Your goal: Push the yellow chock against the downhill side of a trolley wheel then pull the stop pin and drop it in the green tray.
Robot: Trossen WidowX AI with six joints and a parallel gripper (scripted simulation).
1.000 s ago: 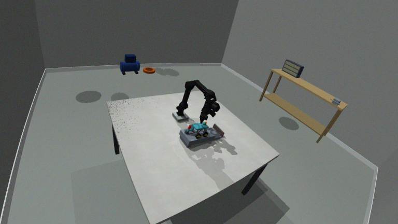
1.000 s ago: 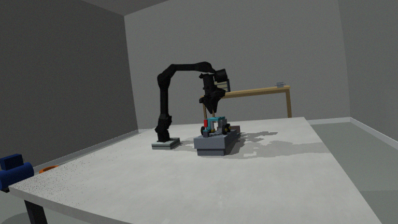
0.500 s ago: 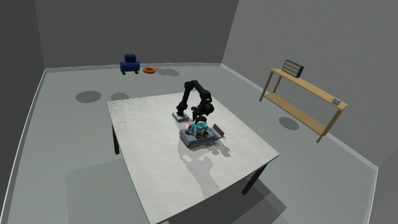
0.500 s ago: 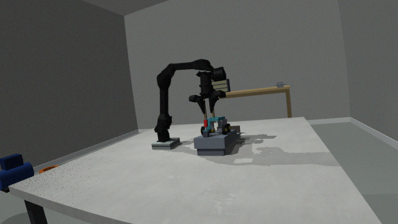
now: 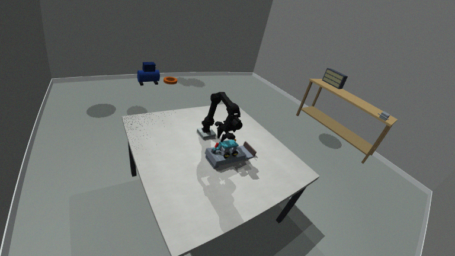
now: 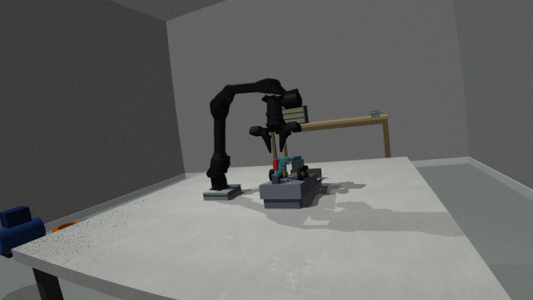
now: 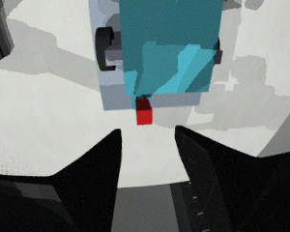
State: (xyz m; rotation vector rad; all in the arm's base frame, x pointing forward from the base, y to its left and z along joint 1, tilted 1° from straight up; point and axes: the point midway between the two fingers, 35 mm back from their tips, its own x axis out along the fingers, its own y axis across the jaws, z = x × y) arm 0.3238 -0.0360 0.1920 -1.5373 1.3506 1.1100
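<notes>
Now: gripper tip 20 mm to the left of the red-headed stop pin and 60 mm above it. Round my gripper tip: grey ramp (10 mm ahead, 80 mm to the left, 150 mm below); yellow chock (50 mm behind, 150 mm to the left, 110 mm below); teal trolley (10 mm ahead, 80 mm to the left, 80 mm below).
</notes>
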